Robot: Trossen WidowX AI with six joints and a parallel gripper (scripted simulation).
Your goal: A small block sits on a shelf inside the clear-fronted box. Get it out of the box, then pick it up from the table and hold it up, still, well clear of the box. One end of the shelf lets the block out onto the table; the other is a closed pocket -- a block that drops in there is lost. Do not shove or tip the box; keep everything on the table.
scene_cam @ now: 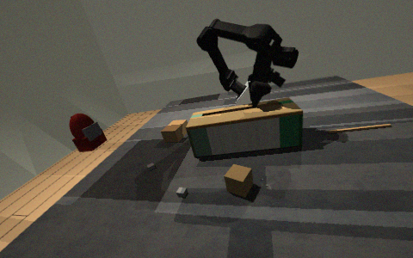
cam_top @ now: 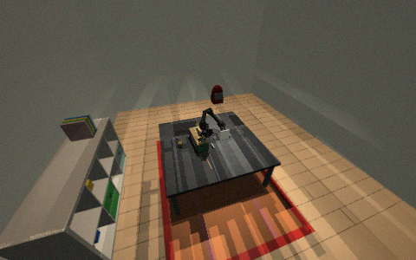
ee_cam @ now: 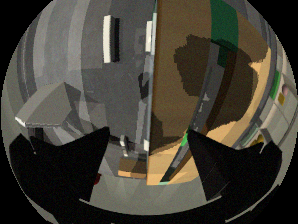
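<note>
The green block lies 4 cm to the right of my gripper tip, 4 cm below it and 4 cm ahead of it. Also, from my gripper tip: tan cube: 30 cm ahead, 11 cm to the right, 10 cm below; then thin stick: 33 cm to the left, 12 cm below, 11 cm ahead; then box: 6 cm to the right, 6 cm below, 3 cm ahead.
</note>
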